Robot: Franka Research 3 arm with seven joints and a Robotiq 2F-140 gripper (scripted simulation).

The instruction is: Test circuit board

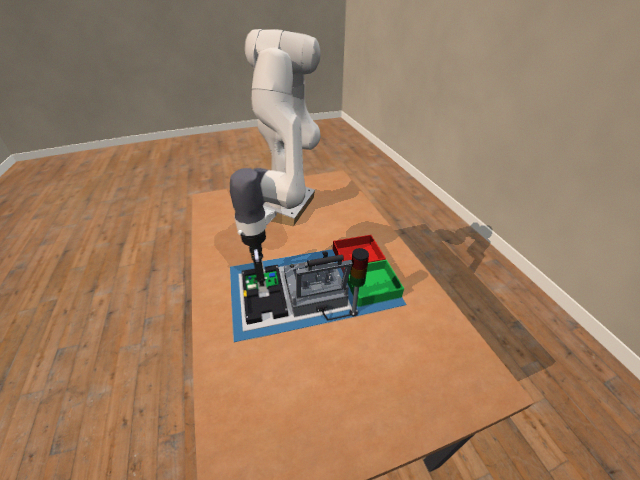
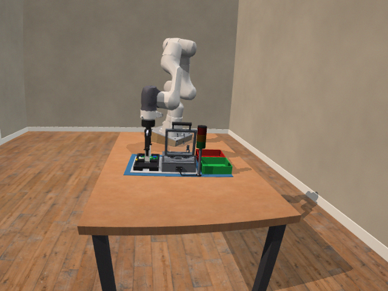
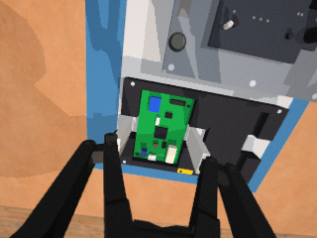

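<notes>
Right now my hand is 2 cm above the green circuit board. Also, from my hand: tester lid 19 cm ahead, 17 cm to the left, 14 cm above; then red bin 4 cm behind, 37 cm to the left, 3 cm below; then dark plate 7 cm ahead, 18 cm to the left, 3 cm above.
</notes>
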